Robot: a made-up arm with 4 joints.
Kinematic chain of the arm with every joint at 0, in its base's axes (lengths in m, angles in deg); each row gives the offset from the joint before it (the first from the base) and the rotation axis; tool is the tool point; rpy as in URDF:
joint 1: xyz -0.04 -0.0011 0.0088 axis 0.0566 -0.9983 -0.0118
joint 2: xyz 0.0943 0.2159 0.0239 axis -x
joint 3: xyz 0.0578 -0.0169 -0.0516 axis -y
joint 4: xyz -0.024 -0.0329 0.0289 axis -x
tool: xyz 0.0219 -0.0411 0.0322 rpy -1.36 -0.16 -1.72
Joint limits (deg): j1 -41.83..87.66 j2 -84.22..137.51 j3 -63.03..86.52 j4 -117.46..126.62
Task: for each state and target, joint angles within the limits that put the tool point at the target. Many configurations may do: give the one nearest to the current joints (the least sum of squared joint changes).
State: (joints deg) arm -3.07 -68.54 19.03 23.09
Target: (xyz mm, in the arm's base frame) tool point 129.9 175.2 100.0
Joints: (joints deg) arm 36.99 -72.91 -28.31 32.65
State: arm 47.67 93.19 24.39 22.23
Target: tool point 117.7 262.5 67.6
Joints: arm -6.91 109.06 0.18 32.04
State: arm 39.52 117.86 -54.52 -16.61
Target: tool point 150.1 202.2 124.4
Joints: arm -3.17 96.53 -52.35 -24.31
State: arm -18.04 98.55 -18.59 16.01
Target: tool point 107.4 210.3 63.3
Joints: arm -18.29 73.25 21.52 21.23
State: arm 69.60 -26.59 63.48 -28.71
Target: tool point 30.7 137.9 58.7
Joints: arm 45.45 -5.50 76.54 17.45
